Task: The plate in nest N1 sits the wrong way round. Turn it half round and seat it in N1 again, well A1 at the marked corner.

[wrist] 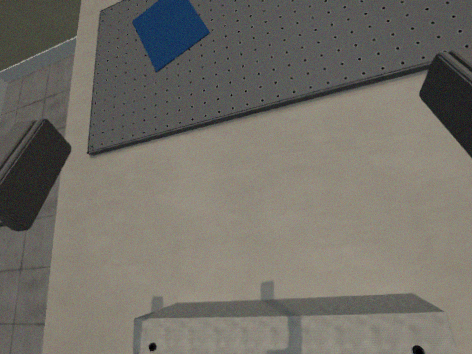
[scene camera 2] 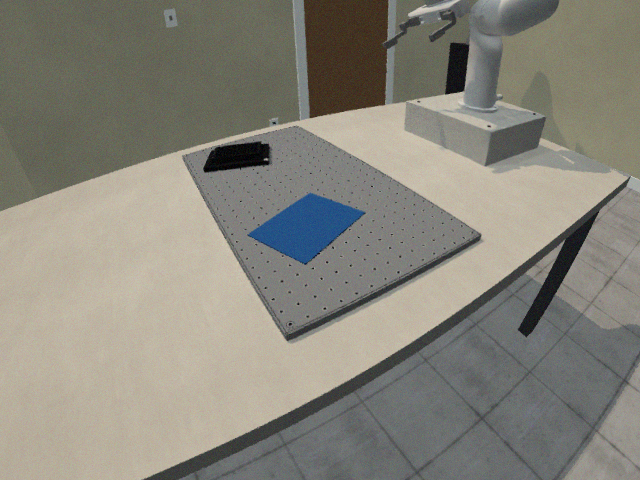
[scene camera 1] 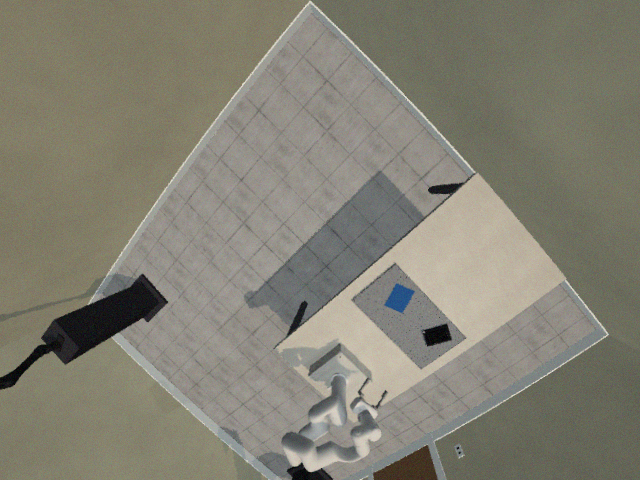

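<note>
A black plate lies at the far end of the grey perforated board in scene camera 2. It appears to sit in a black nest whose base shows at its lower edge; a small light mark shows at the right corner. Plate and nest are hard to tell apart, and well A1 and the label N1 cannot be read. Neither shows in the wrist view. My gripper is open and empty, high up near the robot's base and well away from the plate.
A flat blue square lies on the grey perforated board. The board lies on the pale table. The arm stands on a grey base block.
</note>
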